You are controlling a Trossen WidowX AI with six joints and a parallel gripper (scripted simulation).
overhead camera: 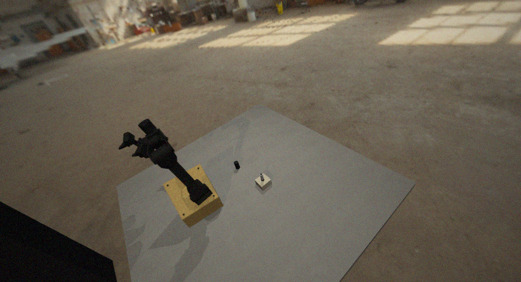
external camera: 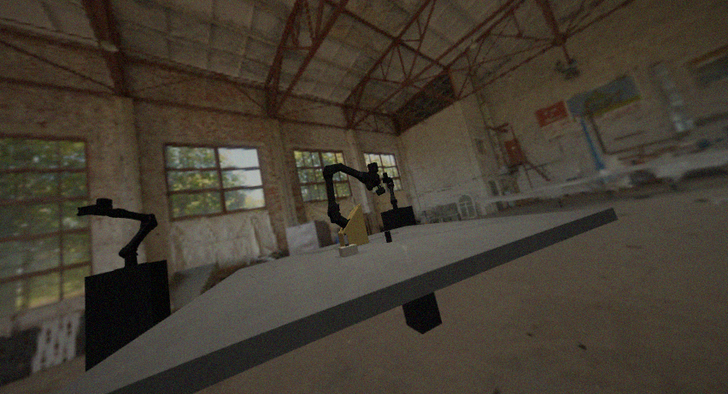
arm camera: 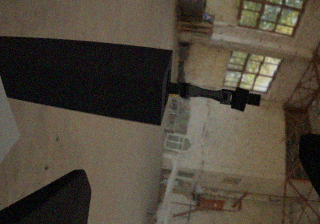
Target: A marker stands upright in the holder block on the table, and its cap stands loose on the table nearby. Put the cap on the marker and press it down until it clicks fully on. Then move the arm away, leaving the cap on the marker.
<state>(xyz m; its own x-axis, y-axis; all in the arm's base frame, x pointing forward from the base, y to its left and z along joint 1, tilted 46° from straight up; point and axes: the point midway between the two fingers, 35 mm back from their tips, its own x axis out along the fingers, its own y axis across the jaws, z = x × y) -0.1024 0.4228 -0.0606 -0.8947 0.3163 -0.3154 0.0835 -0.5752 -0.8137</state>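
Now: gripper tip 450 mm short of the dark marker cap, 330 mm above it and 250 mm to the left of it.
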